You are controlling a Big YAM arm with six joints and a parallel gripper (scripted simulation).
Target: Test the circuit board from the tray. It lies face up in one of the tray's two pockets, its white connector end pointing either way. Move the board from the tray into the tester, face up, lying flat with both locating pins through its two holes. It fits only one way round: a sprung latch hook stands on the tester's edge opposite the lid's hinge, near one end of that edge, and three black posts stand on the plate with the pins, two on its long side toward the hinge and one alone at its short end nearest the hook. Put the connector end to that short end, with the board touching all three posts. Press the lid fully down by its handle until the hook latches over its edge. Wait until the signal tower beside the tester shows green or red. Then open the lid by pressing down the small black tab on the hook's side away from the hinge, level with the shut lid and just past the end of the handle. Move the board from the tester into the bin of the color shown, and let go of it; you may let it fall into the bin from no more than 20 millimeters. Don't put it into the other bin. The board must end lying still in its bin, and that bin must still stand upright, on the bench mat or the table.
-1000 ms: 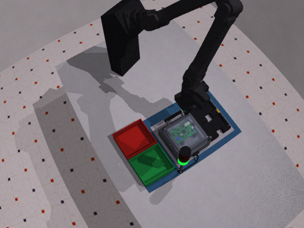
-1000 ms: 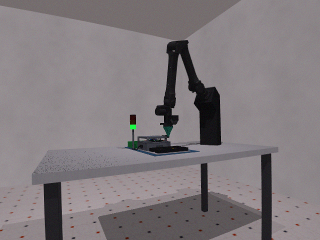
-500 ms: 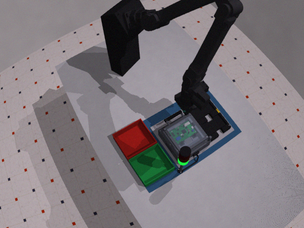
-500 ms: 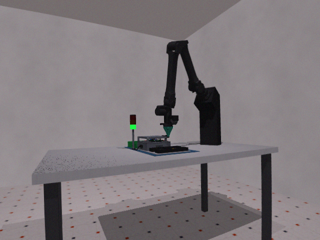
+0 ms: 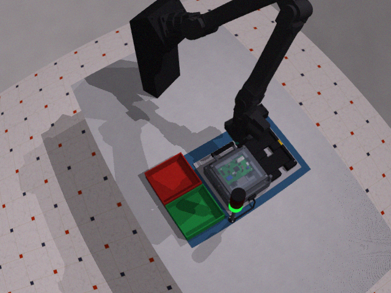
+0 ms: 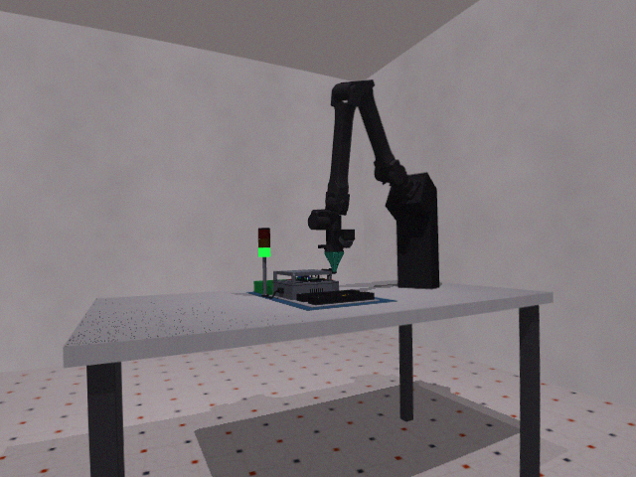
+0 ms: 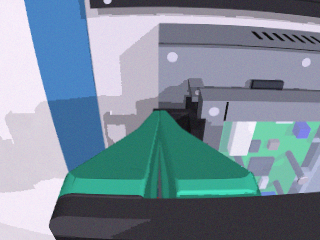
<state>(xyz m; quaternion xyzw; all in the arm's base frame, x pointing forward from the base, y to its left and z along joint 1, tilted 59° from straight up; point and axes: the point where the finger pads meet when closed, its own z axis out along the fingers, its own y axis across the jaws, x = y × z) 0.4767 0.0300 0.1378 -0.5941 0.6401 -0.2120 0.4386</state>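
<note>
The latch hook is 1 cm below my hand and 1 cm ahead of it. Round my hand: green circuit board 8 cm ahead, 5 cm to the right, 3 cm below; tester lid 9 cm ahead, 5 cm to the right, 1 cm below; tester plate 9 cm ahead, 4 cm to the right, 3 cm below.
</note>
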